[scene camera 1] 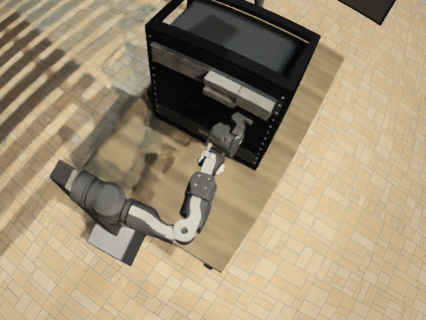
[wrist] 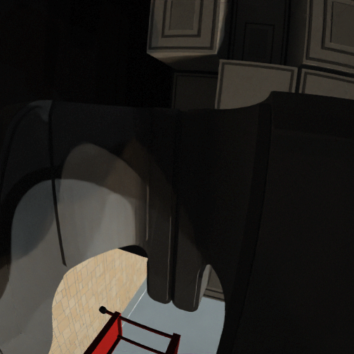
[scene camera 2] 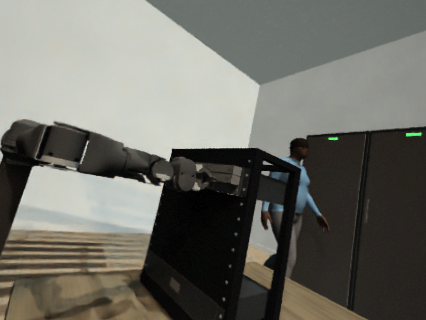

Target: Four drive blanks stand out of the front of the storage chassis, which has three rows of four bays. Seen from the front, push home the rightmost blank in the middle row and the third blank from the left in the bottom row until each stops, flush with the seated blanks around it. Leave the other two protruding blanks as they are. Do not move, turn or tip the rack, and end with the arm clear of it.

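The black rack (scene camera 1: 202,52) (scene camera 2: 252,200) stands upright, with the chassis blanks in a band near its top. In scene camera 1, two light blanks stand out on the upper right: one nearer the middle (scene camera 1: 223,83) and one at the right end (scene camera 1: 256,101). Another protruding blank (scene camera 1: 219,96) shows below the middle one. The wrist view shows protruding blank faces (wrist: 185,22) (wrist: 332,27) and paler blank surfaces (wrist: 256,82). My gripper (scene camera 1: 241,120) (scene camera 2: 206,176) (wrist: 189,210) is shut and empty, close in front of the right-hand blanks. Its fingers hide the lower rows; contact cannot be told.
Left blanks (scene camera 1: 175,60) look flush in the upper row. The rack stands on a wooden platform (scene camera 1: 245,200), with the arm's base (scene camera 1: 115,242) at its front left. A person (scene camera 2: 295,195) stands behind the rack near dark cabinets (scene camera 2: 330,225). A red frame (wrist: 107,335) shows in the wrist view.
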